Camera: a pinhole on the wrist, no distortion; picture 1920 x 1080 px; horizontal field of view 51.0 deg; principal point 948.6 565.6 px. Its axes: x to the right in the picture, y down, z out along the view. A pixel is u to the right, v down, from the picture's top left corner.
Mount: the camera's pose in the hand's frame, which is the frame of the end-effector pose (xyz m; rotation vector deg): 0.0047 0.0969 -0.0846 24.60 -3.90 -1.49
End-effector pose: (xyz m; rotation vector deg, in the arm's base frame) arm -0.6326 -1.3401 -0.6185 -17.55 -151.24 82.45
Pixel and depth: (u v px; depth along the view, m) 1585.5 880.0 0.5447
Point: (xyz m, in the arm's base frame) -0.8657 -1.7106 -0.8144
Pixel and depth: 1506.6 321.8 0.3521
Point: -0.7626 -1.5528 -0.6612
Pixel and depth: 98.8 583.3 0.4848
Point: -0.4851 -1.7248 -0.7291
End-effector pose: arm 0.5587 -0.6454 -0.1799 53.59 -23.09 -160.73
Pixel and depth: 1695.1 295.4 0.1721
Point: 0.4747 -0.6468 -0.1603
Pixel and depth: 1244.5 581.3 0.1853
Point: 0.4932 -0.6515 -0.1185
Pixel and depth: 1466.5 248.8 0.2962
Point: 0.4047 -0.5567 -0.1047
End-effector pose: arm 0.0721 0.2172 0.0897 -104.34 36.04 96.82
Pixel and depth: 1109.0 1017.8 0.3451
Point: -0.1335 0.3808 0.0693
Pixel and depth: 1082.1 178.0 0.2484
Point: 0.0182 0.3374 0.0868
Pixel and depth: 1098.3 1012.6 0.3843
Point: -0.1556 0.4141 0.0702
